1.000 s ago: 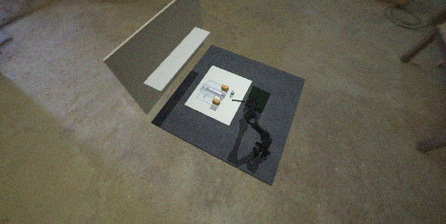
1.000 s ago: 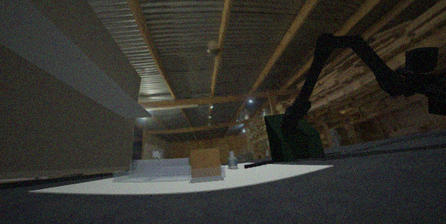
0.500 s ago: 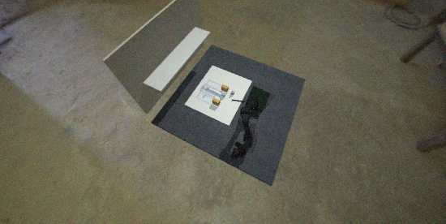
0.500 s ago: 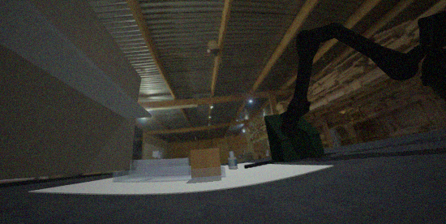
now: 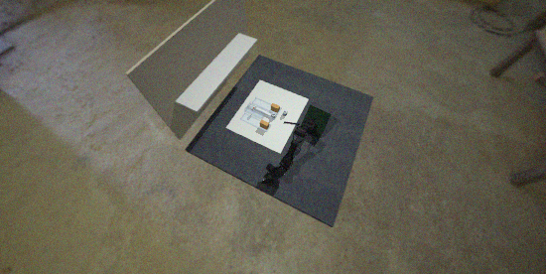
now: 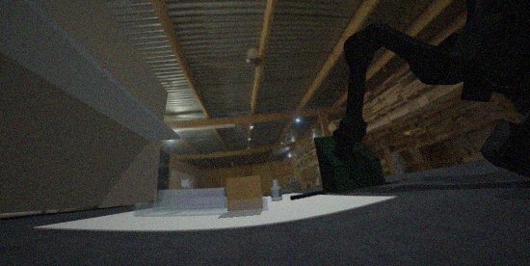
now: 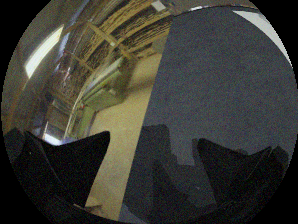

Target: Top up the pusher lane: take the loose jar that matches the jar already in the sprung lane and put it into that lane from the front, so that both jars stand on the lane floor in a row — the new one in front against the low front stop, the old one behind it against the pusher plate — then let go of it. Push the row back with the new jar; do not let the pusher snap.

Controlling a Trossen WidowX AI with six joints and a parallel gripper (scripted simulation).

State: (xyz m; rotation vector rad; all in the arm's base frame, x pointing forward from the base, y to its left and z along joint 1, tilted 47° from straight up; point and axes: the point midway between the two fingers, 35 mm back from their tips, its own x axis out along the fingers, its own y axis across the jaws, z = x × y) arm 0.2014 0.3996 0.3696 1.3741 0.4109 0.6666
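My gripper tip is now 61 cm to the left of the grey mat, 17 cm short of it and 4 cm above it. Also, from my gripper tip: clear pusher lane (57 cm to the right, 26 cm ahead, 2 cm below); grey shelf (67 cm to the right, 62 cm ahead, 33 cm above).
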